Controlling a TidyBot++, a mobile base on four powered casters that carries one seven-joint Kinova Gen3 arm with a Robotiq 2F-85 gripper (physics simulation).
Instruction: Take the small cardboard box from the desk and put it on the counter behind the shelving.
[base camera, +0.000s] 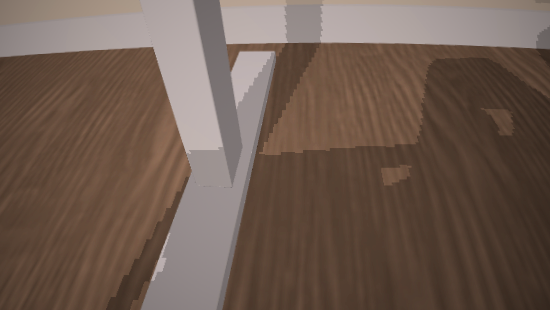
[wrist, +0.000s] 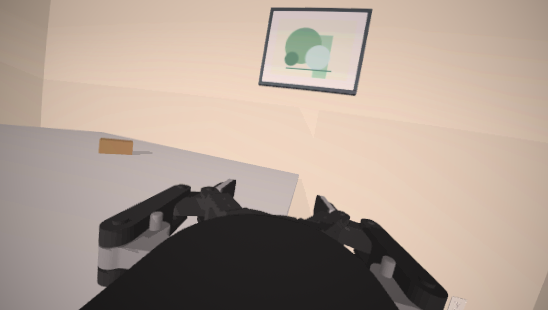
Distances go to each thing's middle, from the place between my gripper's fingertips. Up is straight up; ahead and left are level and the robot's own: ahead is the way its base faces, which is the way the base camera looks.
Scene:
Right now the framed picture (wrist: 324, 53) is 71 cm ahead of my hand, 7 cm to the right of it and 61 cm above it.

